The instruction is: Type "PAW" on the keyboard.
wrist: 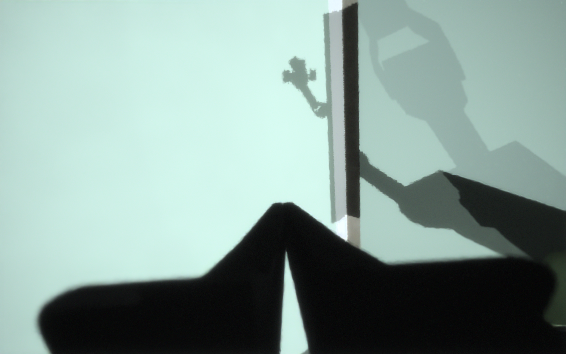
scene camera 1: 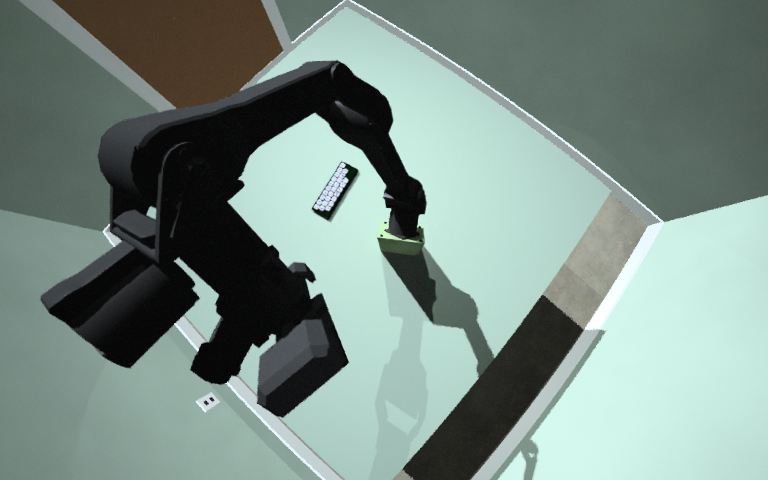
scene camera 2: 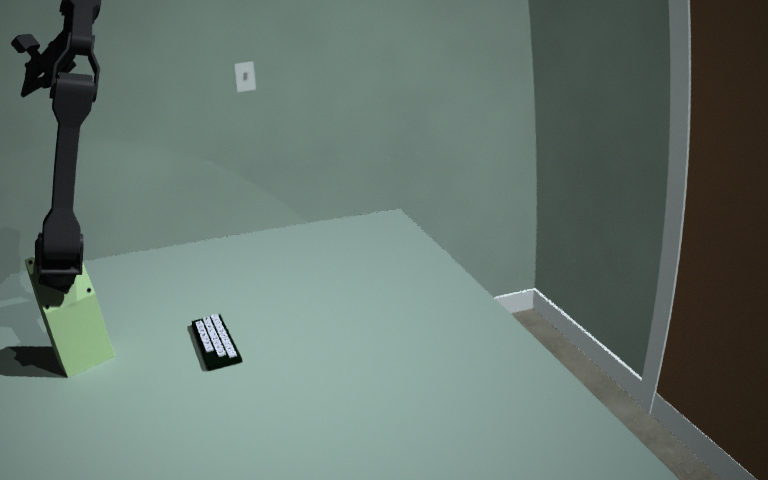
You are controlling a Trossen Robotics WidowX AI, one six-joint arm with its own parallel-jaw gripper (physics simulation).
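Seen in the pictures: gripper, between the fingertips: [wrist: 282,212] [scene camera 1: 344,363] [scene camera 2: 22,96]; arm's base, origin of its link: [scene camera 1: 402,232] [scene camera 2: 57,272].
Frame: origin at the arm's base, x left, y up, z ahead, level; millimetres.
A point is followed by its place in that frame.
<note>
A small dark keyboard [scene camera 1: 335,191] {x -38, y -182, z 274 mm} [scene camera 2: 216,342] {x -74, y -177, z 283 mm} with rows of white keys lies flat on the pale green table [scene camera 1: 481,198] {x -282, y -194, z -148 mm} [scene camera 2: 368,407] {x -362, y -194, z 475 mm}. Its letters are too small to read. My black gripper [wrist: 282,212] {x 226, y 339, z -51 mm} is shut and empty, its pointed fingertips meeting in the wrist view. In scene camera 2 the gripper [scene camera 2: 24,91] {x 226, y 339, z -51 mm} is at the upper left, high above the table and well away from the keyboard. In scene camera 1 the arm's wrist is in the lower left; the fingertips are hard to make out there. The keyboard does not show in the wrist view.
The arm stands on a light green block [scene camera 1: 400,246] {x 24, y -47, z -12 mm} [scene camera 2: 83,342] {x -31, y -138, z 16 mm} beside the keyboard. The upper arm arches past the keyboard in scene camera 1. Walls surround the table, with a strip of floor [scene camera 1: 600,249] [scene camera 2: 589,362] beyond its edge. Arm shadows show in the wrist view.
</note>
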